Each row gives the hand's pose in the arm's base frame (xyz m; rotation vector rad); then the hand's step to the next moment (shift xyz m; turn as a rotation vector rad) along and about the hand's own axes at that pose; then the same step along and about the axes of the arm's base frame.
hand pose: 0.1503 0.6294 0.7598 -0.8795 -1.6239 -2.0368
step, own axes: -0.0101 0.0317 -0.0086 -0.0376 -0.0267 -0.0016
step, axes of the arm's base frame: 0.0259 -0.0171 0.0148 0.0097 0.0022 -0.0451
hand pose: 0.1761 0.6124 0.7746 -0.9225 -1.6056 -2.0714
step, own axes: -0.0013 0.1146 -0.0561 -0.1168 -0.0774 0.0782
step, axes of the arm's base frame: 0.0585 -0.0866 0.0732 0.0564 0.0843 -0.1243
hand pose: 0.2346 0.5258 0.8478 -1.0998 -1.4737 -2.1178
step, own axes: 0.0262 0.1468 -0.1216 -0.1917 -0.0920 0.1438
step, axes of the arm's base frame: 0.0297 -0.1654 0.0938 0.1216 0.1381 -0.1790
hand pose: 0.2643 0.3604 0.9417 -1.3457 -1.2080 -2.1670
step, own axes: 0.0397 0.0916 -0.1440 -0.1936 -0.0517 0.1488
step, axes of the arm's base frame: -0.0450 -0.1618 0.0499 0.1512 0.1178 -0.1598
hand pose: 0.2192 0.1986 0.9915 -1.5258 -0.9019 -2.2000
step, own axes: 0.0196 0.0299 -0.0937 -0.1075 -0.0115 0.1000
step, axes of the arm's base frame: -0.0577 -0.0818 0.0057 0.1064 0.0638 -0.0793
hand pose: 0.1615 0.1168 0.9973 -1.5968 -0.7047 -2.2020
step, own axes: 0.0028 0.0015 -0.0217 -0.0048 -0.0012 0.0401
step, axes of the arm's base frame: -0.0171 -0.0135 -0.0025 0.0324 0.0236 0.0052
